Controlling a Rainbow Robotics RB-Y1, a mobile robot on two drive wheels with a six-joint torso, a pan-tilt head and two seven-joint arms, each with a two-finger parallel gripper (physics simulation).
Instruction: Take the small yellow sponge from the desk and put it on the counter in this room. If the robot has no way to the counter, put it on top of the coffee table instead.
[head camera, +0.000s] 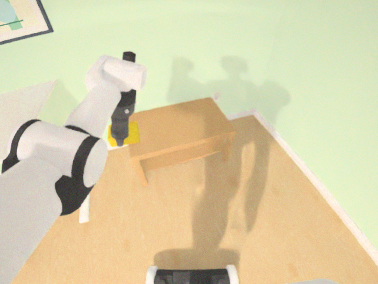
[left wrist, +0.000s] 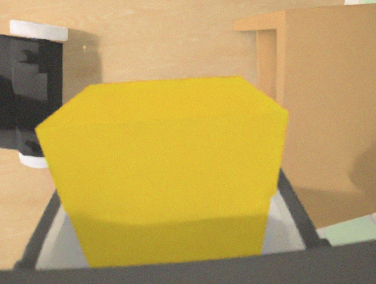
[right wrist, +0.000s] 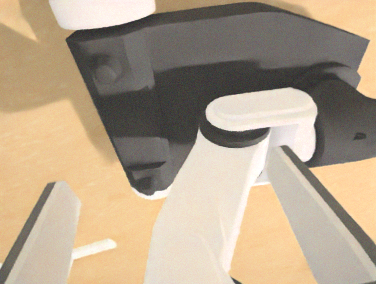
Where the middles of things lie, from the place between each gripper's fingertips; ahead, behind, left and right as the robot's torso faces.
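Yellow sponge (left wrist: 161, 171): my left hand 20 mm below it, 20 mm to the left of it.
My right gripper: 480 mm to the right of the yellow sponge, 490 mm below it, 560 mm short of it.
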